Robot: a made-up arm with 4 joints. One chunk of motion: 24 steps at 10 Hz.
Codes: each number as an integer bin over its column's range. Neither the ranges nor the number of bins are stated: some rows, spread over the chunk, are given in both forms.
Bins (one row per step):
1: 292 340 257 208 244 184
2: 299 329 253 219 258 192
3: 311 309 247 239 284 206
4: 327 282 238 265 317 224
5: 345 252 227 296 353 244
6: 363 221 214 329 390 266
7: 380 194 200 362 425 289
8: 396 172 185 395 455 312
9: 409 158 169 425 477 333
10: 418 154 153 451 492 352
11: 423 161 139 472 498 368
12: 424 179 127 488 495 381
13: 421 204 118 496 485 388
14: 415 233 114 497 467 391
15: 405 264 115 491 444 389
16: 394 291 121 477 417 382
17: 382 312 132 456 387 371
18: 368 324 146 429 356 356
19: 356 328 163 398 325 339
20: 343 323 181 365 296 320
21: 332 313 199 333 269 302
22: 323 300 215 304 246 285
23: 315 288 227 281 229 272
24: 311 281 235 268 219 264
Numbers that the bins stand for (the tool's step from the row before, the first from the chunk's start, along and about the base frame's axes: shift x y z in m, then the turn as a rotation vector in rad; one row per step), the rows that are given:
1: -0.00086 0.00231 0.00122 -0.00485 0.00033 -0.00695
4: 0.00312 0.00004 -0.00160 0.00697 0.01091 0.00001
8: 0.01095 -0.00427 -0.00949 0.03394 0.03089 0.01534
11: 0.01401 -0.00470 -0.01633 0.04991 0.03712 0.02509
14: 0.01310 -0.00188 -0.02005 0.05510 0.03263 0.02910
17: 0.00936 0.00121 -0.01737 0.04659 0.02104 0.02562
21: 0.00368 0.00125 -0.00740 0.02108 0.00395 0.01360
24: 0.00130 0.00000 -0.00205 0.00759 -0.00329 0.00698
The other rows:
2: -0.00006 0.00188 0.00063 -0.00257 0.00236 -0.00556
3: 0.00130 0.00109 -0.00026 0.00158 0.00613 -0.00312
5: 0.00516 -0.00114 -0.00324 0.01340 0.01612 0.00350
6: 0.00720 -0.00235 -0.00517 0.02025 0.02148 0.00733
7: 0.00913 -0.00341 -0.00725 0.02709 0.02655 0.01133
9: 0.01242 -0.00482 -0.01186 0.04016 0.03408 0.01900
10: 0.01344 -0.00497 -0.01424 0.04555 0.03625 0.02231
12: 0.01413 -0.00399 -0.01811 0.05323 0.03668 0.02736
13: 0.01378 -0.00302 -0.01945 0.05489 0.03523 0.02858
15: 0.01197 -0.00067 -0.01990 0.05385 0.02930 0.02875
16: 0.01072 0.00039 -0.01900 0.05095 0.02539 0.02753
18: 0.00777 0.00168 -0.01529 0.04099 0.01655 0.02300
19: 0.00641 0.00184 -0.01276 0.03456 0.01206 0.02004
20: 0.00493 0.00164 -0.01008 0.02771 0.00786 0.01673
22: 0.00266 0.00074 -0.00502 0.01506 0.00062 0.01064
23: 0.00175 0.00027 -0.00324 0.01029 -0.00184 0.00837

